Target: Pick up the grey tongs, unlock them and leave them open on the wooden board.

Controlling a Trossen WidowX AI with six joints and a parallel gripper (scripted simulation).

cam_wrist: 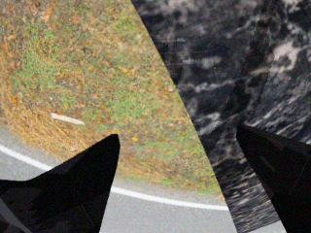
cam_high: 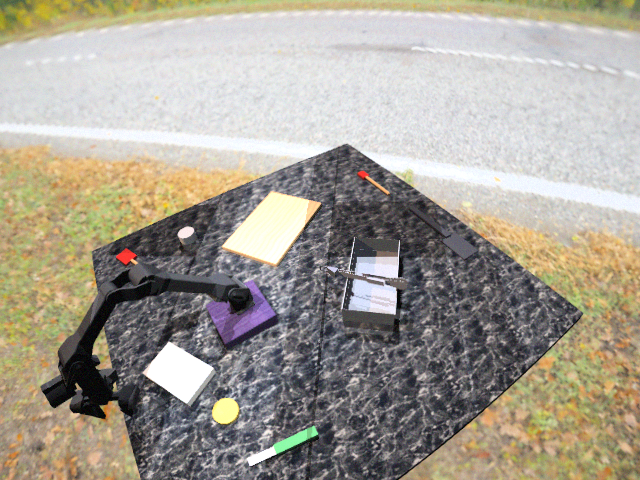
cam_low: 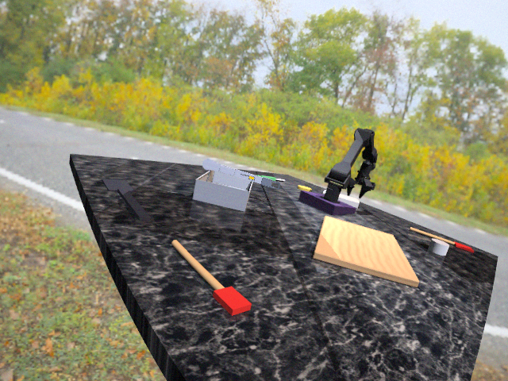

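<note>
My gripper tip is now 840 mm short of the grey roasting tin, 100 mm to the left of it and 20 mm below it. Round my gripper tip: yellow disc 260 mm ahead, 170 mm to the right; red spatula 240 mm ahead, 560 mm to the left; white block 200 mm ahead, 20 mm to the left.
</note>
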